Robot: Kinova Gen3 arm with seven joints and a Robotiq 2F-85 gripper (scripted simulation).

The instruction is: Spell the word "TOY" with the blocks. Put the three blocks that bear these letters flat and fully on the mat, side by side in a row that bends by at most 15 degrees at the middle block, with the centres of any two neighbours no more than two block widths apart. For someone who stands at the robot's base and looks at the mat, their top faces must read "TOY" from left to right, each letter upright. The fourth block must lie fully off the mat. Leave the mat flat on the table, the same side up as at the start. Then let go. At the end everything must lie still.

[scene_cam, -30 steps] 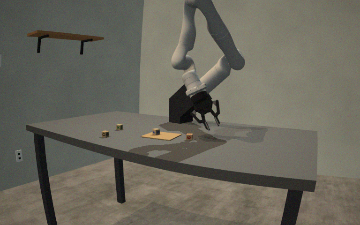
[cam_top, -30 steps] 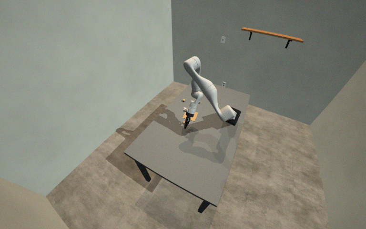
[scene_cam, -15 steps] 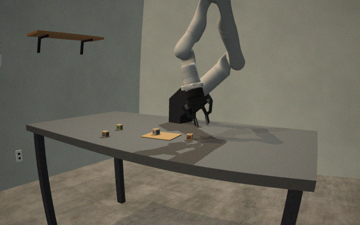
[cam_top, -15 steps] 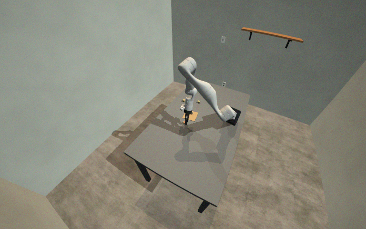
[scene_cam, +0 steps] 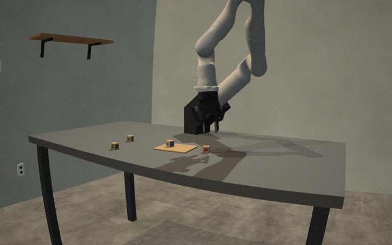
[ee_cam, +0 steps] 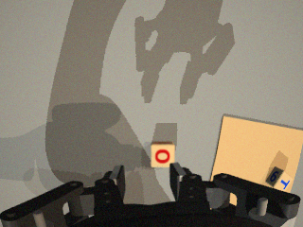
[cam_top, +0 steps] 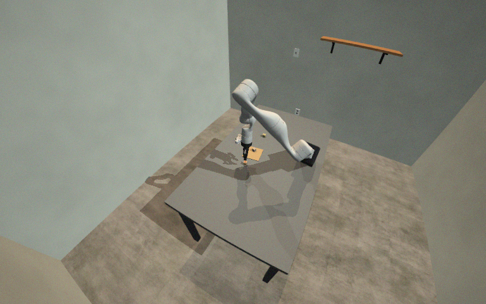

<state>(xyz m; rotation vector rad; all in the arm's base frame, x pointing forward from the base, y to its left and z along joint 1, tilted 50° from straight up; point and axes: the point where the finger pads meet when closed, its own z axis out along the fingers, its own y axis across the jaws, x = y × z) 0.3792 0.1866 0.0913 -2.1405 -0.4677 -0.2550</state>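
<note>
The tan mat lies 15 cm to the right of my hand, 9 cm below it and 2 cm ahead of it. Also, from my hand: block (8 cm below, 1 cm to the right, 1 cm ahead).
</note>
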